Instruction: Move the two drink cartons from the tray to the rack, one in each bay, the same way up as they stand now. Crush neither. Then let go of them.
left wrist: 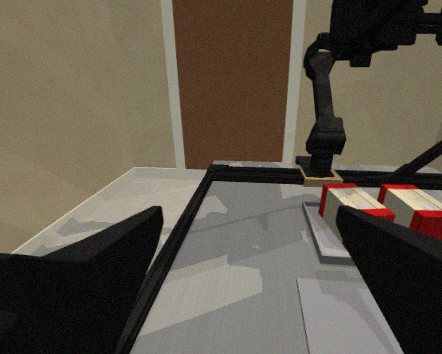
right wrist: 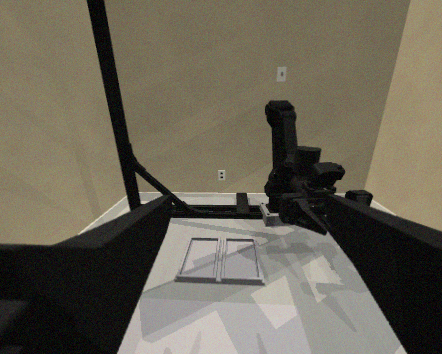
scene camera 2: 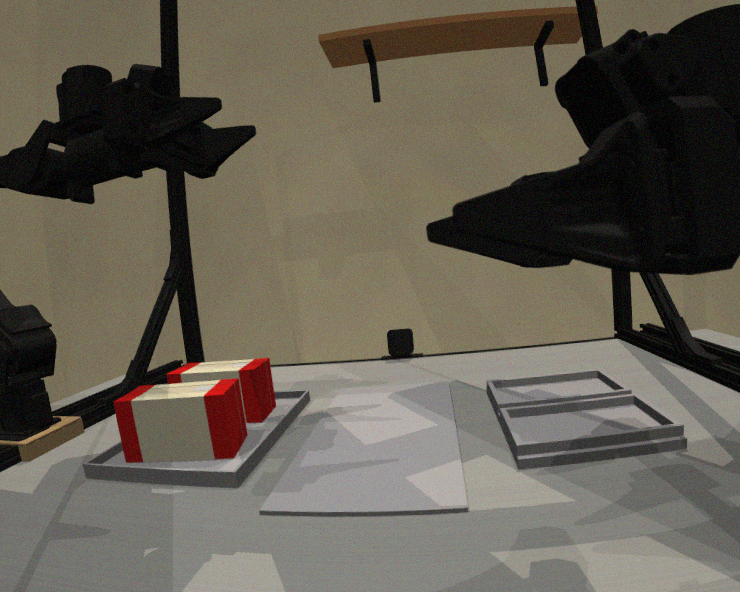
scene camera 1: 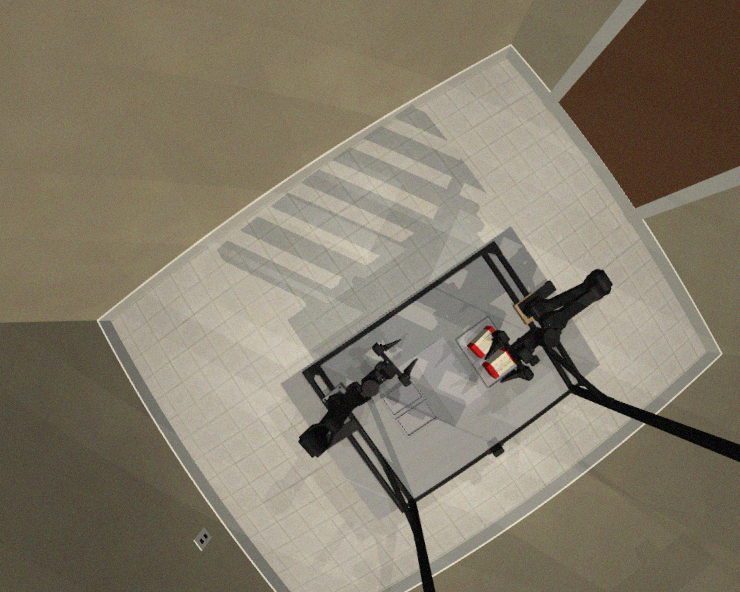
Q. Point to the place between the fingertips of my left gripper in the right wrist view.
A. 351, 231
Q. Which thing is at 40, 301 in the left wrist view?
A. My left gripper.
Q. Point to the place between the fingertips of my left gripper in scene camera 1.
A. At 409, 348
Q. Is my left gripper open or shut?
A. Open.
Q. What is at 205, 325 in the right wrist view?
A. A pale mat.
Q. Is my right gripper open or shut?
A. Open.
